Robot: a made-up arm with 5 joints.
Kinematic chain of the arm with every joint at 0, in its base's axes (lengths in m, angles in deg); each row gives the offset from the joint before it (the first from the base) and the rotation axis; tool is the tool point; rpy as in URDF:
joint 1: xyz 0.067 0 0.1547 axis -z
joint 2: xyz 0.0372 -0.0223 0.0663 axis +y
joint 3: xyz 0.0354 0 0.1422 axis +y
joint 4: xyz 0.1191 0 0.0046 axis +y
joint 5: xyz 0.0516 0.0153 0 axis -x
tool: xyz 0 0 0 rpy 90 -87.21 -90
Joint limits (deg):
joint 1: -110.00..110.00
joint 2: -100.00..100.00
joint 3: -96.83..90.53
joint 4: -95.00..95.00
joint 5: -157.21..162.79
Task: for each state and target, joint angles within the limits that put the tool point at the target. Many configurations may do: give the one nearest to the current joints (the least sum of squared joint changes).
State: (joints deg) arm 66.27 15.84 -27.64 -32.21 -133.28
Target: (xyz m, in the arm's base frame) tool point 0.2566 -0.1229 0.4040
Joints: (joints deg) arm 31.18 -3.24 0.72 -31.91 -133.28
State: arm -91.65 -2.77 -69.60 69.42 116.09
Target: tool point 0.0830 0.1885 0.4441
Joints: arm -87.27 2.74 -59.30 78.37 116.09
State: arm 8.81 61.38 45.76 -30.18 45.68
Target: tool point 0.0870 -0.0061 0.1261
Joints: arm -2.60 90.75 76.46 -18.50 45.68
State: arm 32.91 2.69 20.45 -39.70 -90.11
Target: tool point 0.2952 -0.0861 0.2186
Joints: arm 19.03 24.25 33.01 -34.65 -90.11
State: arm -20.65 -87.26 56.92 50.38 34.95
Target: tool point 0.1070 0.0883 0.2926
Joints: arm -69.77 -55.19 58.62 40.97 34.95
